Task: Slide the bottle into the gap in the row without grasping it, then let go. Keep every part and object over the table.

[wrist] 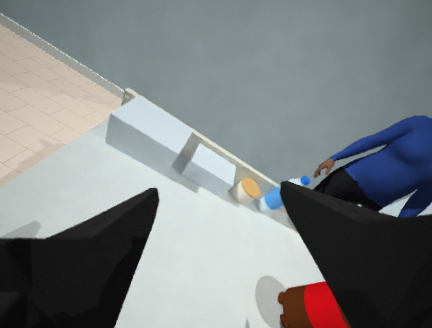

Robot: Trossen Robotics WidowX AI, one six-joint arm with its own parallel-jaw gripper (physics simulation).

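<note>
A brown bottle with a red label shows in part at the lower right, its base towards the left; the right finger hides the rest. A row stands along a low pale rail: a long grey-white box, a smaller grey-white box, a cream jar with an orange lid and a clear bottle with a blue label and cap, partly behind the right fingertip. A narrow gap lies between the two boxes. My gripper is open and empty, its fingertips apart in front of the row.
The pale table top spreads below the row and between the fingers. Its left edge borders a tiled floor. A person in a blue top is at the right, beyond the rail. A grey surface lies behind the row.
</note>
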